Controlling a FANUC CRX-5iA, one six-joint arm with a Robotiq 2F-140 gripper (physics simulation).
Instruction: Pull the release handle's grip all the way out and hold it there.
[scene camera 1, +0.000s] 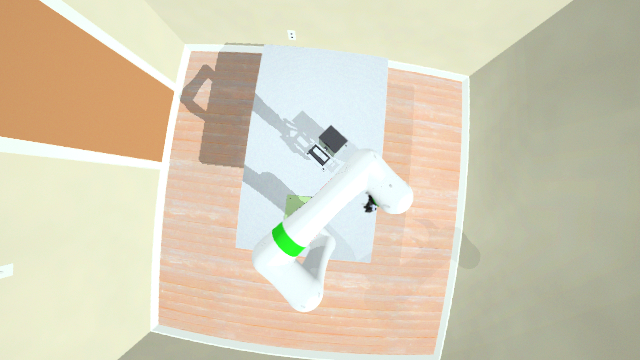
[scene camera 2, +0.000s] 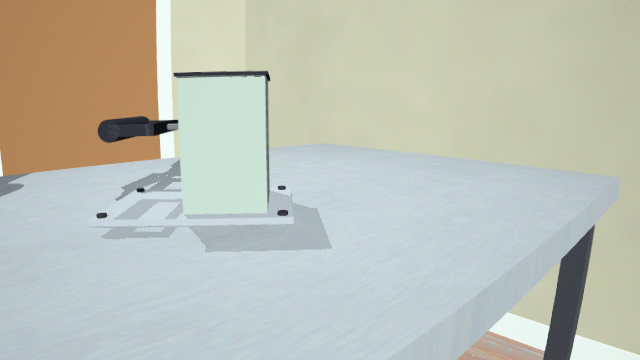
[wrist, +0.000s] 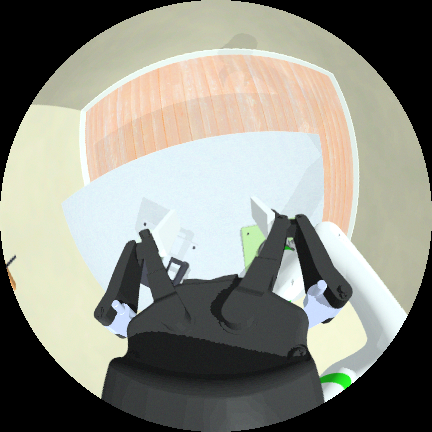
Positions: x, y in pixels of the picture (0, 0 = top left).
Scene:
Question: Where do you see a release handle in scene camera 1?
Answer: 331, 140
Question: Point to my gripper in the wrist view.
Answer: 213, 212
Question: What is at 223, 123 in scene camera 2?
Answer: A release handle.

